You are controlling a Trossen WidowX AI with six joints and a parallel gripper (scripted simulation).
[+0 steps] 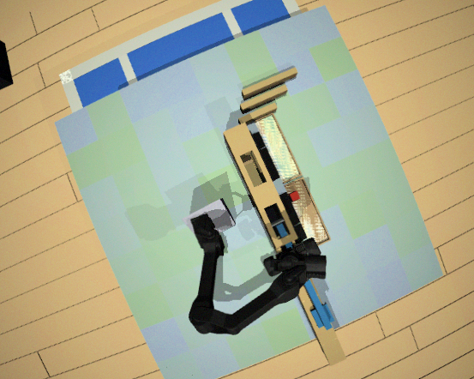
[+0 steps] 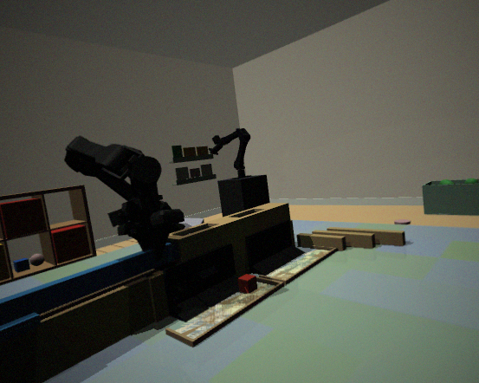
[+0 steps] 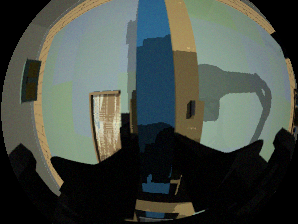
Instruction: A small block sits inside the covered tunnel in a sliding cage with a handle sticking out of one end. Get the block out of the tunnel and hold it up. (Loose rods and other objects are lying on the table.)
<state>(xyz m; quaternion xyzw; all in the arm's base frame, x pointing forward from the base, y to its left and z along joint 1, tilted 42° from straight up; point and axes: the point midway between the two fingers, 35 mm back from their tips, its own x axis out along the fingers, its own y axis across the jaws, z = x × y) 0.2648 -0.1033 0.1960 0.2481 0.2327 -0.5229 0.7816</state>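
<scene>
Now: the tan covered tunnel 50 mm below my gripper tip, 30 mm to the left of it and 20 mm ahead of it.
</scene>
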